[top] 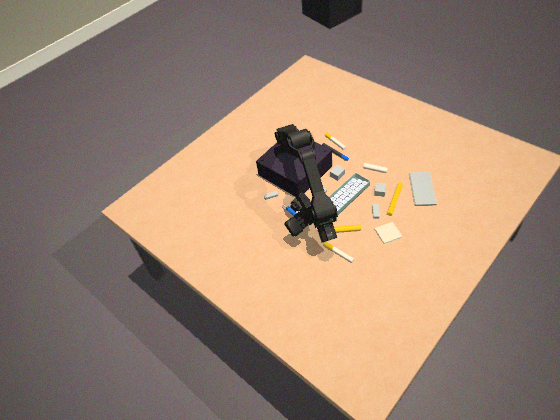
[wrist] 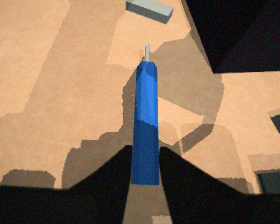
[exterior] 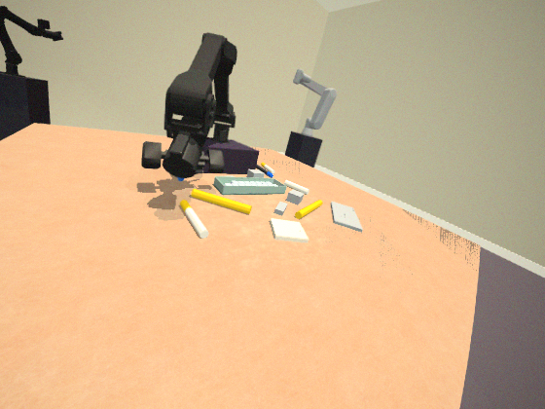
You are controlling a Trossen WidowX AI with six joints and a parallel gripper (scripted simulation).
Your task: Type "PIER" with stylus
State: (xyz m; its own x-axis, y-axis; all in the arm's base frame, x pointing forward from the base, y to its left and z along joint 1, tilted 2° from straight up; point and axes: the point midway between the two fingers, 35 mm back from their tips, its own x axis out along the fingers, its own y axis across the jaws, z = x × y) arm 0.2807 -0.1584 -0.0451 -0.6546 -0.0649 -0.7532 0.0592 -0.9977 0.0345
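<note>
The blue stylus is 6 cm behind my gripper tip. Round my gripper tip: cream tile 26 cm ahead, 20 cm to the left, 1 cm below; then white stick 39 cm to the left, 1 cm below; then grey block 17 cm behind, 1 cm to the right, 1 cm below.
</note>
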